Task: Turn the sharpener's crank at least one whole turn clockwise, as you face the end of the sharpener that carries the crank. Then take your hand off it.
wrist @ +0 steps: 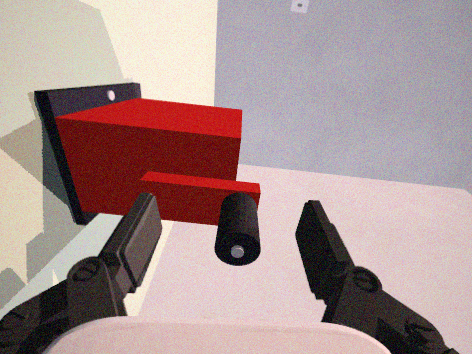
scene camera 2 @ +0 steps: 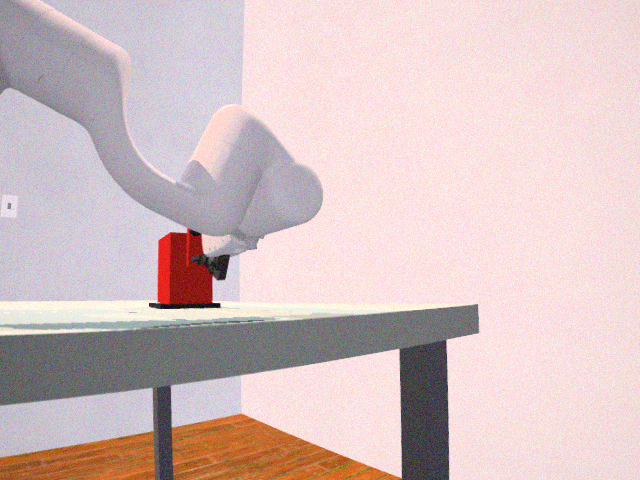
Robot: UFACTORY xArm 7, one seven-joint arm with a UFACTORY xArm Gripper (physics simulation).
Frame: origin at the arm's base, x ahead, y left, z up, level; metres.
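Seen in the pictures: gripper, between the fingertips: (wrist: 230, 214) (scene camera 2: 197, 232).
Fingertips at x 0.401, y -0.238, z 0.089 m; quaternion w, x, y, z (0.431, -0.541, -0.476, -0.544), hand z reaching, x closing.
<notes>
Pixels of each thing's top centre, then the offset from my fingertips to it. "spot": a spot on its surface instead.
- red box-shaped sharpener, a spot on its surface: (wrist: 150, 150) (scene camera 2: 178, 267) spot: dx -0.014, dy +0.035, dz -0.058 m
- black cylindrical handle, a spot on its surface: (wrist: 239, 225) (scene camera 2: 193, 226) spot: dx -0.019, dy -0.019, dz +0.005 m
The red box-shaped sharpener (scene camera 2: 178, 281) (wrist: 150, 150) stands upright on its black base plate (scene camera 2: 184, 305) (wrist: 90, 102). Its red crank arm (scene camera 2: 190, 250) (wrist: 187, 197) points up along the face. The black cylindrical handle (scene camera 2: 194, 232) (wrist: 239, 225) is at the crank's top end and sticks out toward the wrist camera. In the scene view the arm partly covers the handle. My gripper (scene camera 2: 199, 258) (wrist: 230, 214) is open. In the wrist view the handle lies between the two spread fingers, with a gap on each side, slightly nearer the left one.
The sharpener stands on the pale table (scene camera 2: 310, 343), whose right corner and dark leg (scene camera 2: 423, 413) show in the scene view. My white arm (scene camera 2: 248, 170) reaches in from the upper left and bends down beside the sharpener. Walls stand behind, with a small wall plate (scene camera 2: 9, 206) (wrist: 300, 5).
</notes>
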